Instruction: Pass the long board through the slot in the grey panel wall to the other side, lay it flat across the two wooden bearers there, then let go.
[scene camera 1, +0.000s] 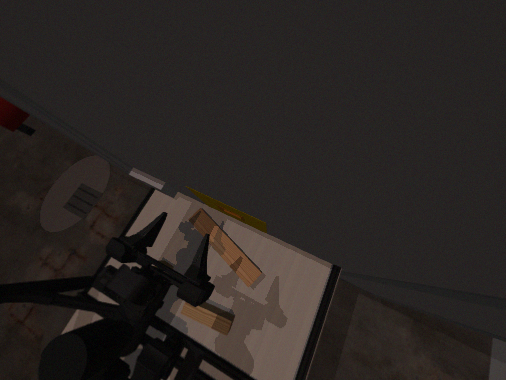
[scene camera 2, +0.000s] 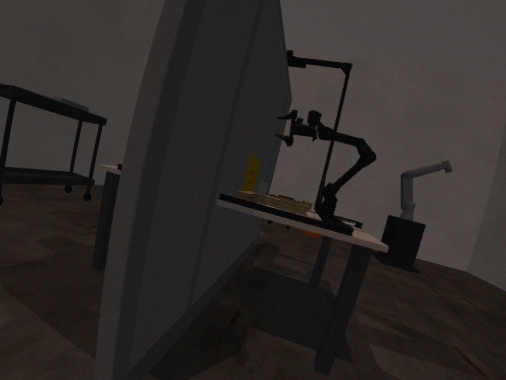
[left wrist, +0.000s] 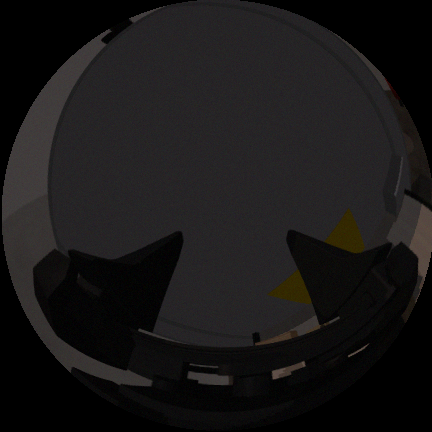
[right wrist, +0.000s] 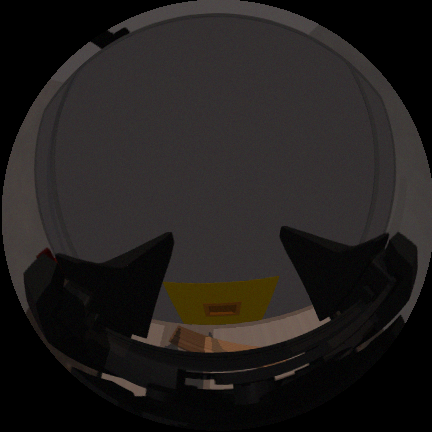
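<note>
In scene camera 1 a long wooden piece, apparently the board, lies diagonally on the table, one end near the grey panel wall. A shorter wooden block lies beside it. The slot is a small orange-rimmed opening in a yellow plate. My right gripper is open and empty above the table. My left gripper is open and empty, high above its table. Pale wooden pieces, apparently bearers, overlap there; their exact layout is unclear.
The right arm's table and the left arm's table stand on opposite sides of the panel. A dark post with a top arm rises behind the left arm. A cart and another robot arm on a pedestal stand farther off.
</note>
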